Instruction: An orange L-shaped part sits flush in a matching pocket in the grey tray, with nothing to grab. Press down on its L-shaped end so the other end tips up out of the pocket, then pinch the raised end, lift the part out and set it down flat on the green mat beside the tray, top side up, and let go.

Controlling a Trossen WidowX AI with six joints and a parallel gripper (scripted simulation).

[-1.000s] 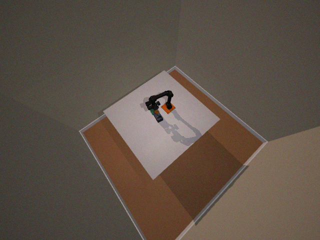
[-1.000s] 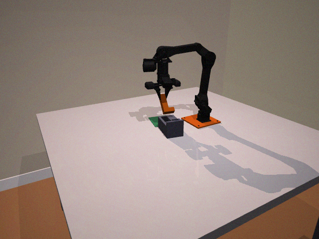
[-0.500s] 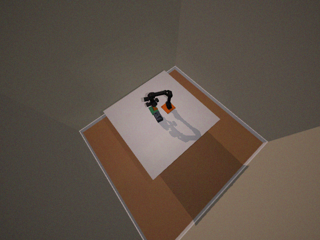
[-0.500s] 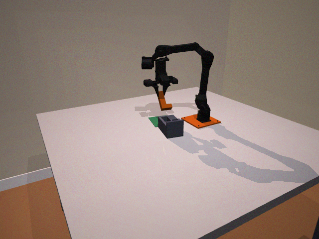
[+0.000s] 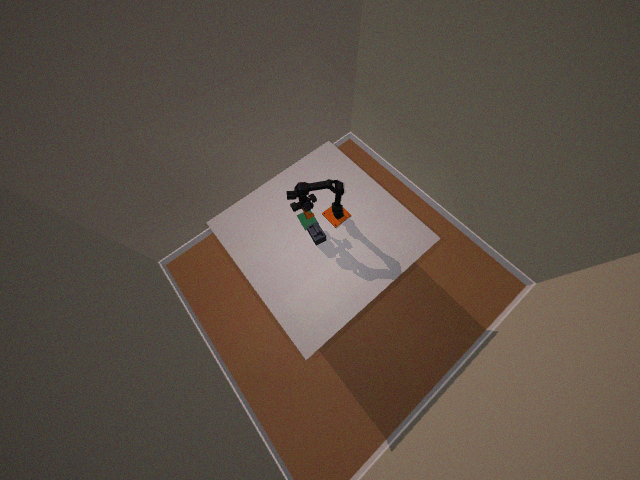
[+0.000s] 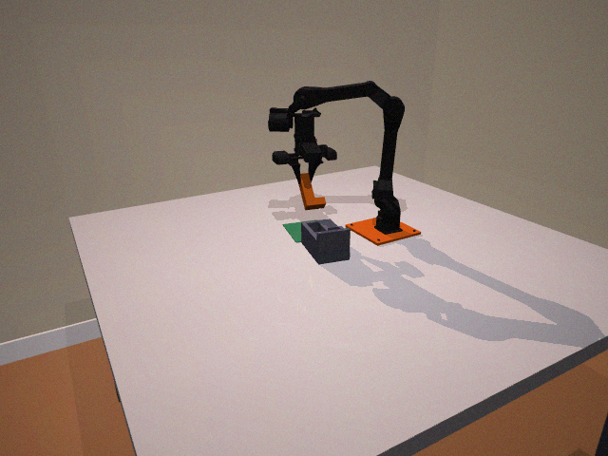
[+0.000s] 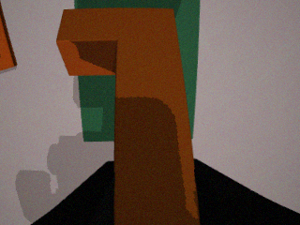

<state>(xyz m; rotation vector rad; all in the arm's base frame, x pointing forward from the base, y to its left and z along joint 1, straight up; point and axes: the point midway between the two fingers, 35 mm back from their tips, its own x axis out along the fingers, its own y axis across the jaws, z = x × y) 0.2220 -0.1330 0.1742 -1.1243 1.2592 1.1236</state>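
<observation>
Right now the green mat is 20 mm to the left of my gripper tip and 160 mm below it. Round my gripper tip: orange L-shaped part: 10 mm behind, 30 mm to the left, 30 mm below.
</observation>
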